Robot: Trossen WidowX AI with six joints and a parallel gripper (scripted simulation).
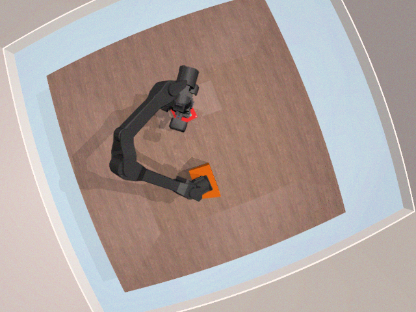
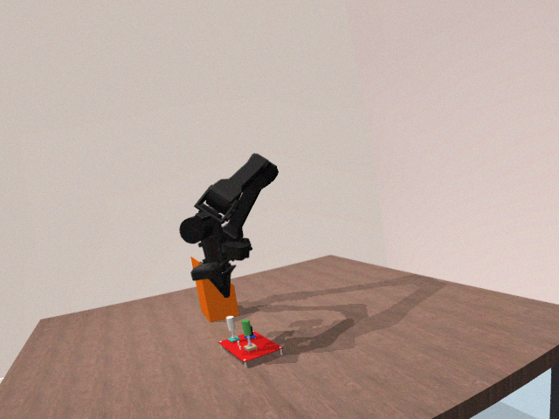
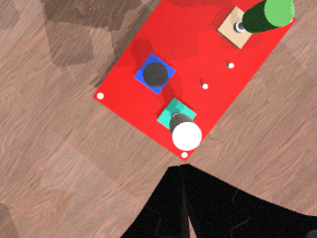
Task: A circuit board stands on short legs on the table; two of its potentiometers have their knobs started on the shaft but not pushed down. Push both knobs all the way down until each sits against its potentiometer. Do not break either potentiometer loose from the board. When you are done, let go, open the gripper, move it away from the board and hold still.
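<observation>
My gripper tip is 7 cm above the cream knob, 1 cm to the left of it and 1 cm short of it. The rest, counted from my gripper tip: green knob 10 cm ahead, 5 cm below.
</observation>
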